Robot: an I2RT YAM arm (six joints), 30 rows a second.
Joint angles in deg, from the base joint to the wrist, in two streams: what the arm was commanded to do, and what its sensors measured. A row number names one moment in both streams.
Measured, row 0:
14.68 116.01 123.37 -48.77 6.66 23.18
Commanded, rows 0 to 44:
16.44 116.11 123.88 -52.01 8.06 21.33
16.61 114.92 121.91 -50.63 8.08 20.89
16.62 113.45 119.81 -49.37 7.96 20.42
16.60 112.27 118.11 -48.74 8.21 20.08
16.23 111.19 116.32 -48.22 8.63 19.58
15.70 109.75 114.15 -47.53 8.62 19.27
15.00 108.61 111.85 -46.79 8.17 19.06
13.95 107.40 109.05 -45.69 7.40 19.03
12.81 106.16 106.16 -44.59 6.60 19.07
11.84 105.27 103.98 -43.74 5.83 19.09
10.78 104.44 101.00 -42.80 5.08 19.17
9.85 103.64 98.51 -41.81 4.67 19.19
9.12 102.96 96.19 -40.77 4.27 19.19
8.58 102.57 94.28 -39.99 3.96 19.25
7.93 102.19 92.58 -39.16 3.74 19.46
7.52 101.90 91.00 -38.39 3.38 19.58
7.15 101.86 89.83 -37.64 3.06 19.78
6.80 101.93 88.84 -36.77 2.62 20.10
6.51 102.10 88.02 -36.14 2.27 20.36
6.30 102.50 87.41 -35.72 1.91 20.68
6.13 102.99 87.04 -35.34 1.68 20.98
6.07 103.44 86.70 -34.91 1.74 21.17
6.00 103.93 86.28 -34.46 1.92 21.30
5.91 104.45 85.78 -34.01 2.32 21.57
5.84 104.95 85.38 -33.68 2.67 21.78
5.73 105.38 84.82 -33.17 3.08 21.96
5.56 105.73 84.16 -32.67 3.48 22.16
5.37 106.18 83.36 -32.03 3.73 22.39
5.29 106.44 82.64 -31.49 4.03 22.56
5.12 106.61 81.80 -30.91 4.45 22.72
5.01 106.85 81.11 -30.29 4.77 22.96
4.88 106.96 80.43 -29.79 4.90 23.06
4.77 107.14 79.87 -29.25 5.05 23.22
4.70 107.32 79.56 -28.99 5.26 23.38
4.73 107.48 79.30 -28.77 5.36 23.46
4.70 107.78 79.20 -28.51 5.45 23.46
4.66 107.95 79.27 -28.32 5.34 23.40
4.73 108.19 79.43 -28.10 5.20 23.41
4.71 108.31 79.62 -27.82 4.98 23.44
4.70 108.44 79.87 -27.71 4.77 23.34
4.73 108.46 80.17 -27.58 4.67 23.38
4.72 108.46 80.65 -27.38 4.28 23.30
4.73 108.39 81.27 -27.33 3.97 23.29
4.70 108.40 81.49 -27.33 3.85 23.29
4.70 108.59 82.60 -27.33 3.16 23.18
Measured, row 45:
4.75 107.44 79.83 -28.29 4.27 23.57
